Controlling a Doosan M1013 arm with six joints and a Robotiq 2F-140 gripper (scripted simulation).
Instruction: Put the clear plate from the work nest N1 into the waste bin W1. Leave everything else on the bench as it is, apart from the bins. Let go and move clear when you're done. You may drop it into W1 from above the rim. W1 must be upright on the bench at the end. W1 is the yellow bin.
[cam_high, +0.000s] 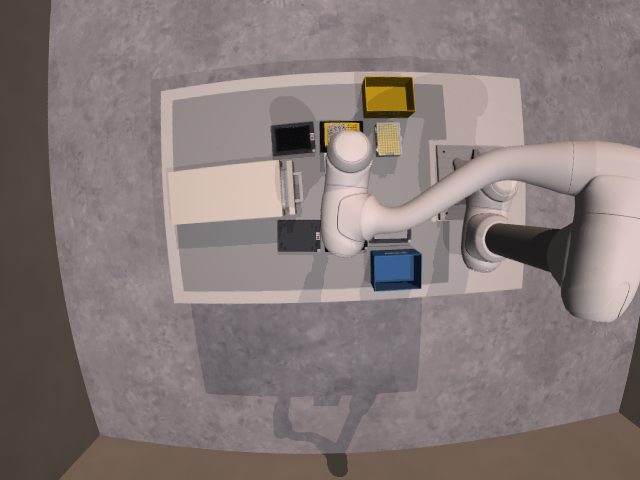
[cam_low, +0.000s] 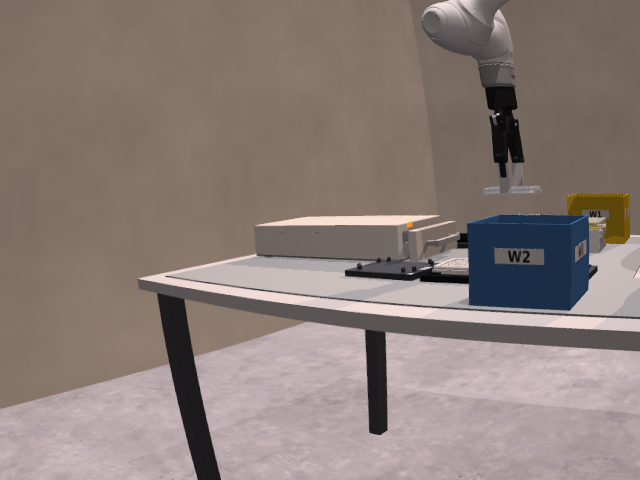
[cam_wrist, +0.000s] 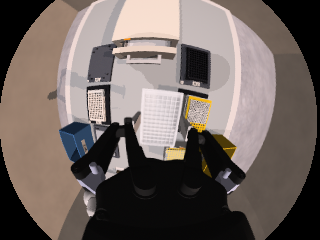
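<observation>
Now: hand 27 cm to the left of the yellow bin W1, 16 cm past it and 13 cm above it. Round my hand: yellow rack 13 cm to the right, 11 cm below; clear plate 2 cm below; black plate 19 cm ahead, 15 cm below, 11 cm to the right.
</observation>
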